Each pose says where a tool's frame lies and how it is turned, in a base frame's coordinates. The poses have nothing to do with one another.
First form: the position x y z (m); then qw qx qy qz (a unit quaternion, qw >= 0).
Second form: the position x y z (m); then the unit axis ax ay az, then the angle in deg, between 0 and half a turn. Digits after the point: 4 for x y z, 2 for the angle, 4 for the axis.
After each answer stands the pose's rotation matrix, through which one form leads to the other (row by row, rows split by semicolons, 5 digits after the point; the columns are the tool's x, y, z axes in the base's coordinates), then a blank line. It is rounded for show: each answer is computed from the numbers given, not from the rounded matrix.
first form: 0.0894 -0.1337 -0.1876 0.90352 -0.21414 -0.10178 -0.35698
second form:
0.0894 -0.1337 -0.1876 -0.4997 -0.2375 -0.8330 50.75
0.72441 0.68867 -0.03103; -0.60149 0.65342 0.45963; 0.33681 -0.31429 0.88757

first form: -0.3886 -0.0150 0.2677 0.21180 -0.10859 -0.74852 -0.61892
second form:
-0.3886 -0.0150 0.2677 -0.1111 -0.7659 -0.6333 155.54
-0.88670 0.42474 -0.18266; -0.09961 0.21029 0.97255; 0.45149 0.88055 -0.14415

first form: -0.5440 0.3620 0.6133 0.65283 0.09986 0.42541 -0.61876
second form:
-0.5440 0.3620 0.6133 0.1318 0.5616 -0.8168 98.49
-0.12768 0.89286 0.43186; -0.72293 0.21433 -0.65684; -0.67902 -0.39607 0.61811

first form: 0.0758 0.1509 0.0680 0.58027 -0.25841 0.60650 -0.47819
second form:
0.0758 0.1509 0.0680 -0.3173 0.7447 -0.5872 109.06
-0.19302 0.24151 0.95101; -0.86841 0.40912 -0.28015; -0.45673 -0.87994 0.13076

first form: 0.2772 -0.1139 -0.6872 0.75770 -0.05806 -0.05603 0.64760
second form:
0.2772 -0.1139 -0.6872 -0.0890 -0.0859 0.9923 81.48
0.15495 -0.97486 -0.16011; 0.98787 0.15449 0.01541; 0.00971 -0.16055 0.98698

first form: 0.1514 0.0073 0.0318 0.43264 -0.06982 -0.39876 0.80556
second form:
0.1514 0.0073 0.0318 -0.0774 -0.4423 0.8935 128.73
-0.61589 -0.64136 -0.45753; 0.75273 -0.30762 -0.58204; 0.23255 -0.70287 0.67223

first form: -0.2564 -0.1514 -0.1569 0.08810 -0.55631 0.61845 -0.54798
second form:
-0.2564 -0.1514 -0.1569 -0.5585 0.6209 -0.5501 169.89
-0.36552 -0.59154 0.71866; -0.78465 -0.21952 -0.57977; 0.50072 -0.77581 -0.38392

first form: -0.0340 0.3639 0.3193 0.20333 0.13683 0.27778 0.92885
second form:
-0.0340 0.3639 0.3193 0.1398 0.2837 0.9487 156.54
-0.87987 -0.30171 0.36715; 0.45375 -0.76299 0.46039; 0.14123 0.57168 0.80823

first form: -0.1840 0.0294 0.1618 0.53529 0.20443 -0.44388 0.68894
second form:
-0.1840 0.0294 0.1618 0.2420 -0.5255 0.8156 115.27
-0.34334 -0.91905 -0.19353; 0.55608 -0.03287 -0.83048; 0.75689 -0.39276 0.52236

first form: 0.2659 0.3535 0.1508 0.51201 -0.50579 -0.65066 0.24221
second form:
0.2659 0.3535 0.1508 -0.5888 -0.7575 0.2820 118.40
0.03595 0.41017 -0.91130; 0.90622 0.37102 0.20275; 0.42127 -0.83313 -0.35836

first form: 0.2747 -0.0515 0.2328 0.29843 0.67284 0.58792 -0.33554
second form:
0.2747 -0.0515 0.2328 0.7050 0.6160 -0.3516 145.27
0.08354 0.99141 -0.10062; 0.59088 -0.13059 -0.79612; -0.80243 0.00705 -0.59671

